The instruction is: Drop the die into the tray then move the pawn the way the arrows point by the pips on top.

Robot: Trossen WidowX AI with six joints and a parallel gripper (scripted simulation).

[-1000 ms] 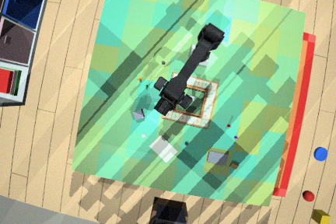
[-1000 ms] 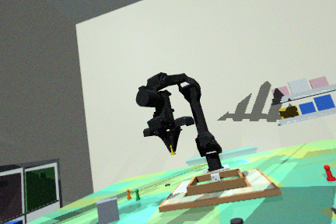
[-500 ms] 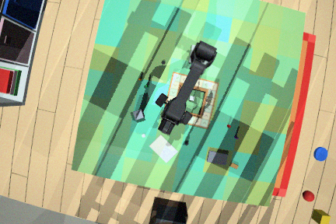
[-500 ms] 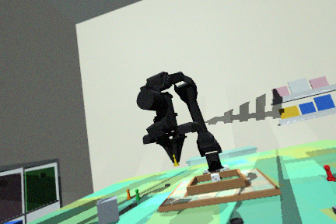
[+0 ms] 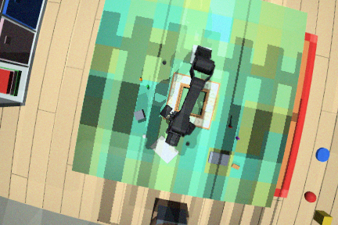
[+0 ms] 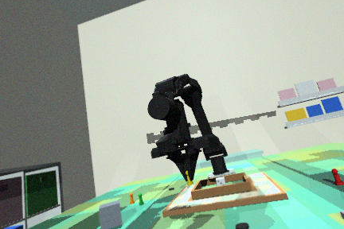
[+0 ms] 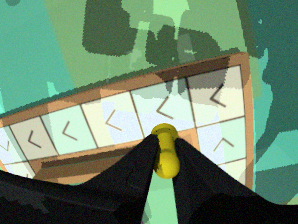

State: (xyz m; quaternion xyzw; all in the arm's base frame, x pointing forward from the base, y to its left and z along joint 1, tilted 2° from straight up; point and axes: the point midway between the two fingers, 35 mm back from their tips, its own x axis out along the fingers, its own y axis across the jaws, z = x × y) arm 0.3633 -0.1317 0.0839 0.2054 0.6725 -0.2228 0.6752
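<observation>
Right now my gripper tip is 1 cm below the yellow pawn. From my gripper tip the other things lie so: die: 11 cm behind, 9 cm to the left, 4 cm below; then wooden-rimmed tray: 10 cm behind, 9 cm to the left, 6 cm below; then grey cube: 22 cm to the right, 4 cm below, 1 cm behind.
</observation>
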